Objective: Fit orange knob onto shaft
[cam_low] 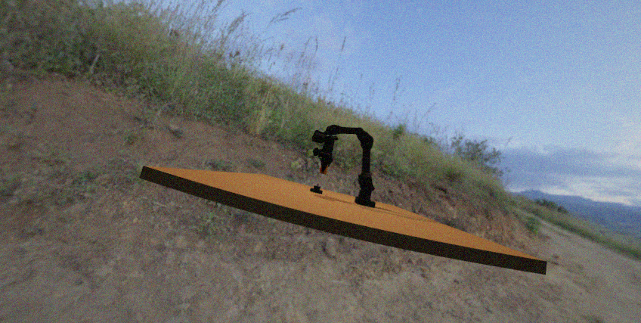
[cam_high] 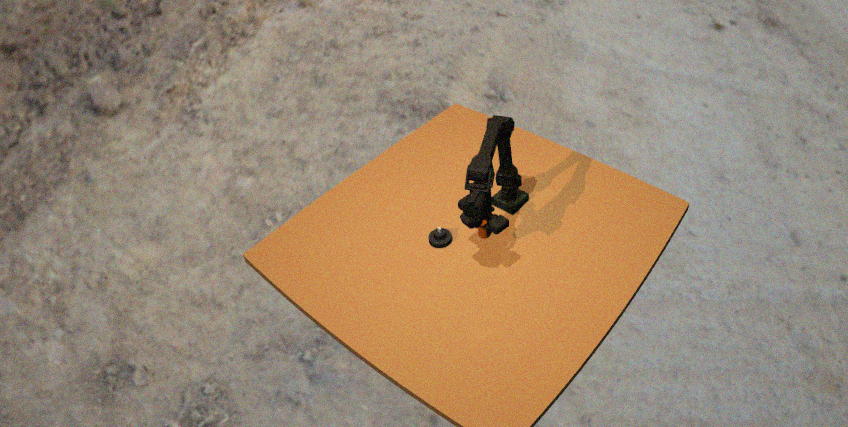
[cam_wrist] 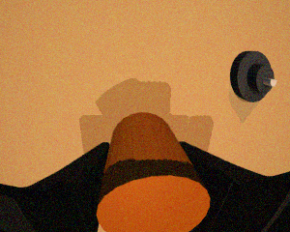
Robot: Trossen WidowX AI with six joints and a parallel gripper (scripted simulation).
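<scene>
Now: gripper tip 20 cm to the left of the round pedestal and 11 cm above it. Also, from my gripper tip: orange knob (3 cm above).
</scene>
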